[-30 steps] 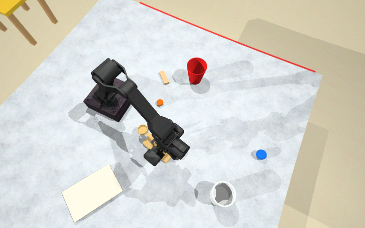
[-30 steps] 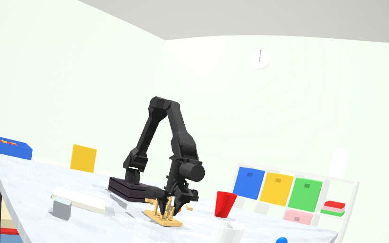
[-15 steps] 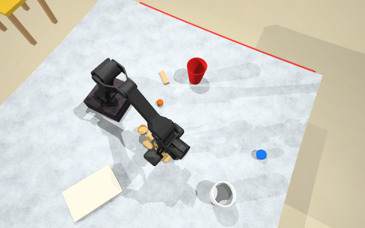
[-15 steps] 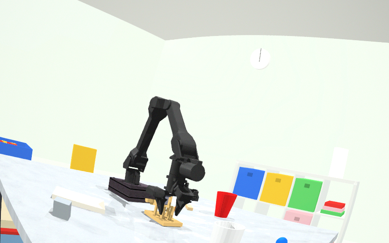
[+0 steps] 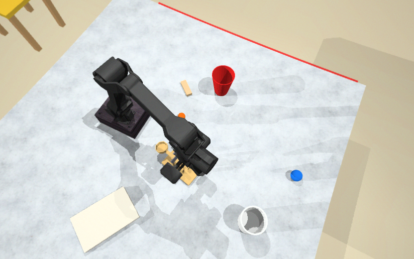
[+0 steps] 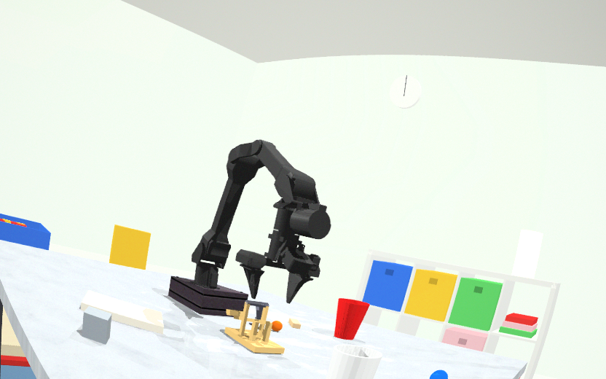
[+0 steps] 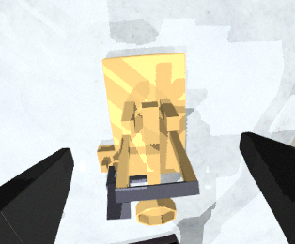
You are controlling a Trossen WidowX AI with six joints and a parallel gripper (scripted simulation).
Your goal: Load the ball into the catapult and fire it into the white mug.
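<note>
The orange ball lies 12 cm behind my gripper tip, 21 cm to the left of it and 11 cm below it. Round my gripper tip: cream flat slab 21 cm behind, 26 cm to the right, 12 cm below; then tan wooden catapult 6 cm behind, 4 cm to the left, 7 cm below; then white mug 28 cm ahead, 9 cm to the right, 10 cm below.
</note>
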